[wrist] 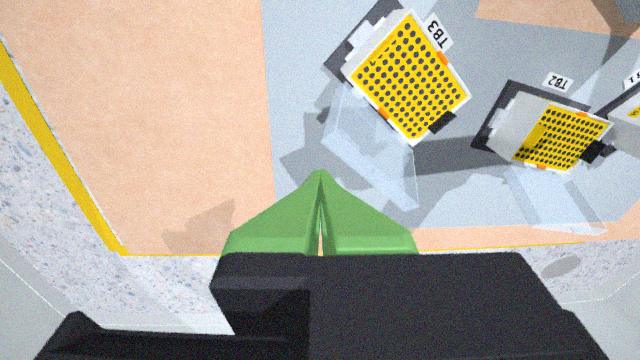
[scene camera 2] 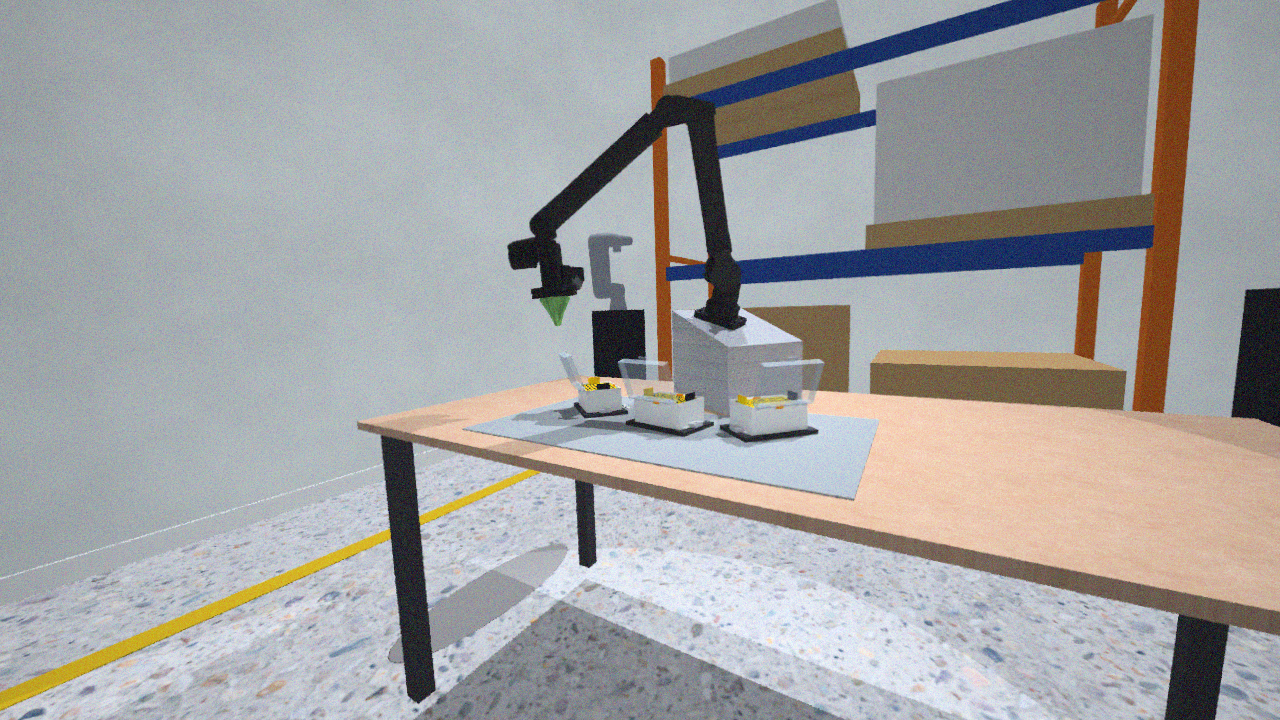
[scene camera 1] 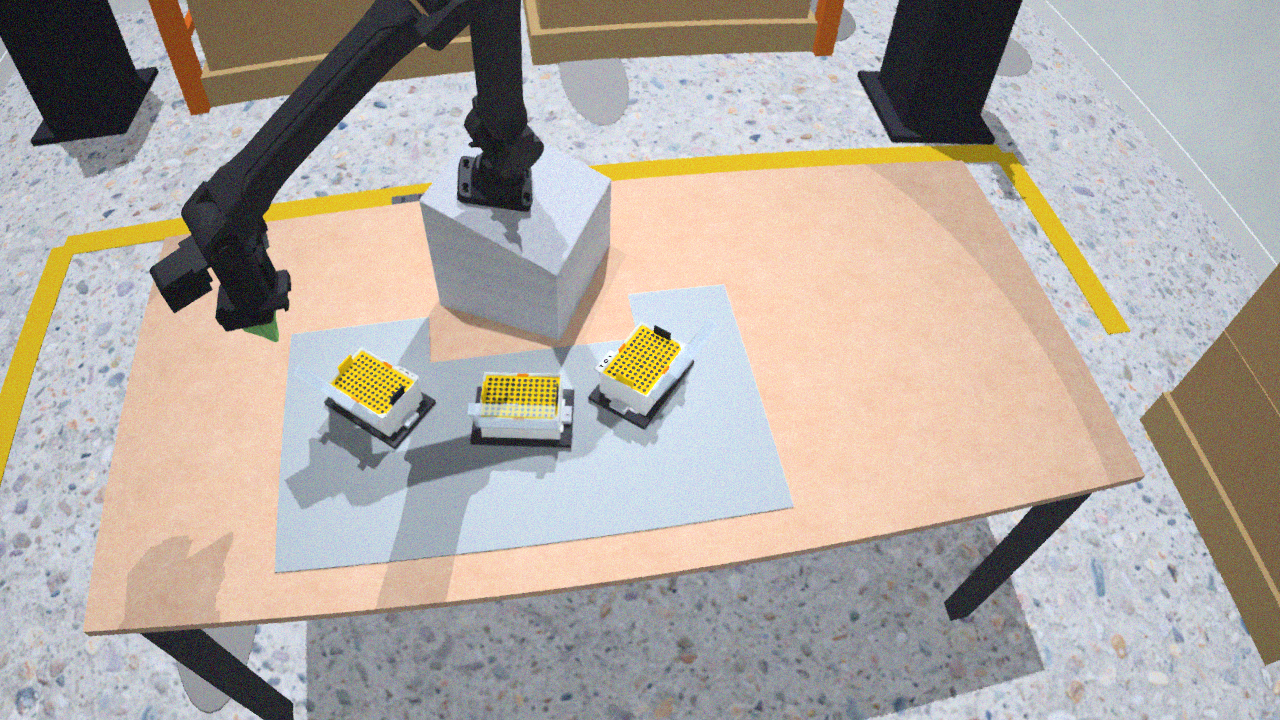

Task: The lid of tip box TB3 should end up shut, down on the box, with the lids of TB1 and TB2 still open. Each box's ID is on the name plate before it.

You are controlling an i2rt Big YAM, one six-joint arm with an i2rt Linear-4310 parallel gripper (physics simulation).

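Seen in the pictures: gripper, fingertip midpoint: (wrist: 320, 179) (scene camera 2: 558, 326) (scene camera 1: 276, 338); arm's base, origin of the base link: (scene camera 2: 719, 320) (scene camera 1: 493, 186).
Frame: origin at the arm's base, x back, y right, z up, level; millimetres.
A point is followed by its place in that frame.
Tip box TB3 (scene camera 1: 371, 385) @[x -267, y 206, z -155 mm] (scene camera 2: 599, 400) (wrist: 410, 80) @[x -256, y 208, z -156 mm] has a yellow tip rack and stands at the left in both scene views. Its clear lid (scene camera 2: 569, 368) @[x -361, y 204, z -97 mm] (wrist: 370, 155) @[x -322, y 251, z -103 mm] is open, leaning up and outward from the box. Tip box TB2 (scene camera 1: 521, 425) @[x -375, y -30, z -126 mm] (scene camera 2: 666, 413) @[x -350, y -51, z -176 mm] (wrist: 560, 140) is in the middle, its clear lid (scene camera 2: 642, 368) @[x -391, y -25, z -81 mm] (wrist: 560, 200) @[x -378, y -49, z -119 mm] open. Tip box TB1 (scene camera 1: 642, 358) (scene camera 2: 769, 418) @[x -292, y -241, z -176 mm] stands on the right, its lid (scene camera 2: 796, 376) @[x -292, y -290, z -94 mm] open; part of it shows in the wrist view. My gripper (scene camera 1: 275, 339) @[x -287, y 312, z -2 mm] (scene camera 2: 557, 323) @[x -287, y 312, z -2 mm] (wrist: 320, 179) @[x -287, y 312, z -2 mm] is shut and empty, above and to the left of TB3.
A grey block (scene camera 1: 496, 277) (scene camera 2: 765, 371) carries the arm's base behind the boxes. The boxes stand on black bases on a light blue mat (scene camera 1: 626, 474) @[x -418, y -179, z -213 mm] (scene camera 2: 805, 465) @[x -407, y -339, z -213 mm] on the wooden table (scene camera 1: 877, 358) @[x -231, y -633, z -216 mm]. A shelf rack (scene camera 2: 1163, 268) stands behind.
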